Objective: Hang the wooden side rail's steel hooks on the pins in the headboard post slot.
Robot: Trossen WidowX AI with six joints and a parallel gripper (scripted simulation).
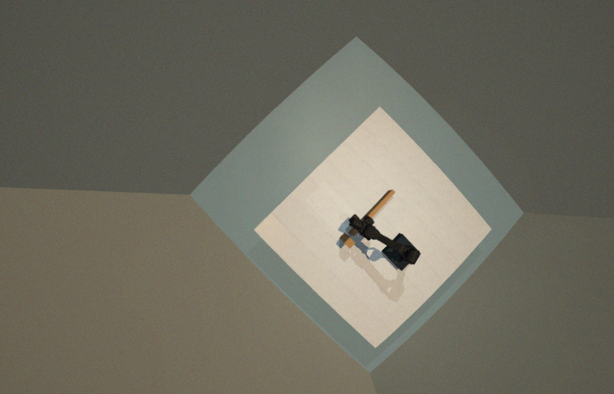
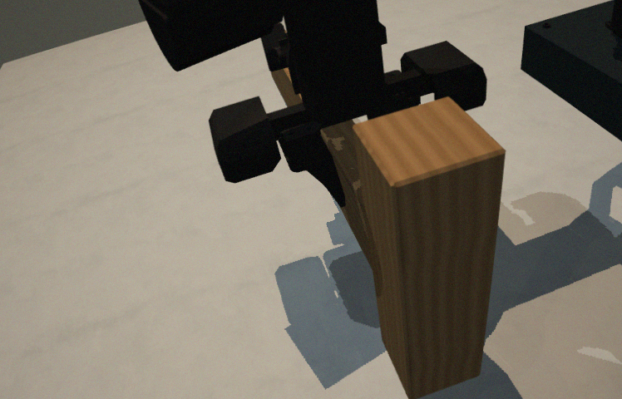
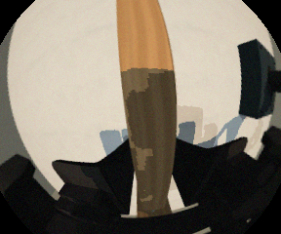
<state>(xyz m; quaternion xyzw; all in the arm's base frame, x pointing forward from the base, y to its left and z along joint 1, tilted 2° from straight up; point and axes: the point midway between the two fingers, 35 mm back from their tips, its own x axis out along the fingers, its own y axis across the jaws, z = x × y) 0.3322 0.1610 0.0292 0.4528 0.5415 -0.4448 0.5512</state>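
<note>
Right now the wooden headboard post is 12 cm to the left of my gripper tip, 4 cm above it and 2 cm behind it.
</note>
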